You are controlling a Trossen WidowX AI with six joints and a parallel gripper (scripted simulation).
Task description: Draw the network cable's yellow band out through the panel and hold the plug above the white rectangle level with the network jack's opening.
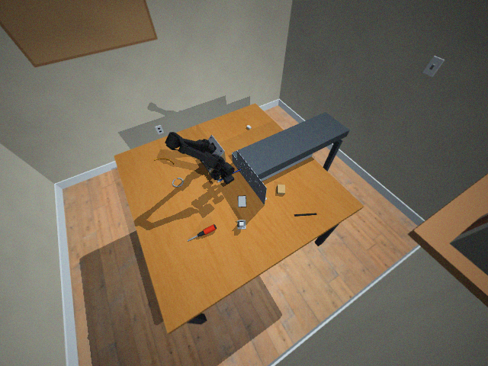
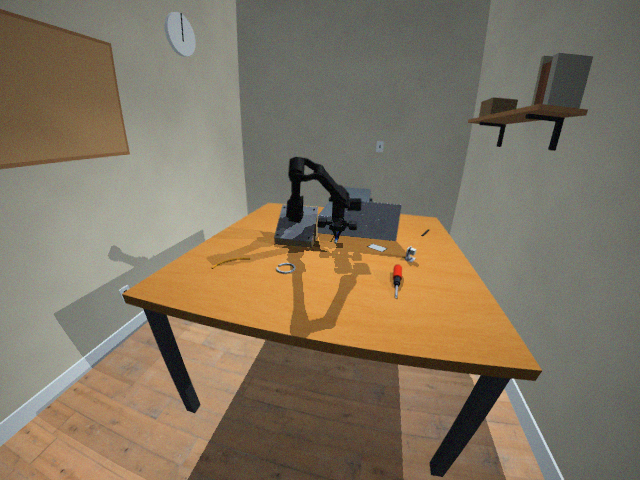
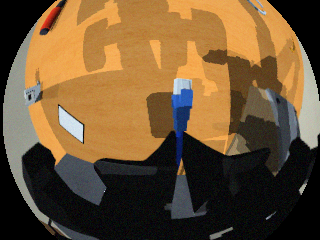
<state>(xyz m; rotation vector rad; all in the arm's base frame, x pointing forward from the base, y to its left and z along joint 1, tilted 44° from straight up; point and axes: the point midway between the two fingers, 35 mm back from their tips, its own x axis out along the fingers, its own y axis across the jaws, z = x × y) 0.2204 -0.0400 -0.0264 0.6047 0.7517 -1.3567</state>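
Right now the white rectangle is 20 cm ahead of my hand, 6 cm below it and 3 cm to the left of it. The rest, counted from my hand: wooden block (30 cm to the left, 25 cm ahead, 5 cm below); then red screwdriver (29 cm ahead, 28 cm to the right, 5 cm below); then plug (3 cm to the right, 2 cm below).
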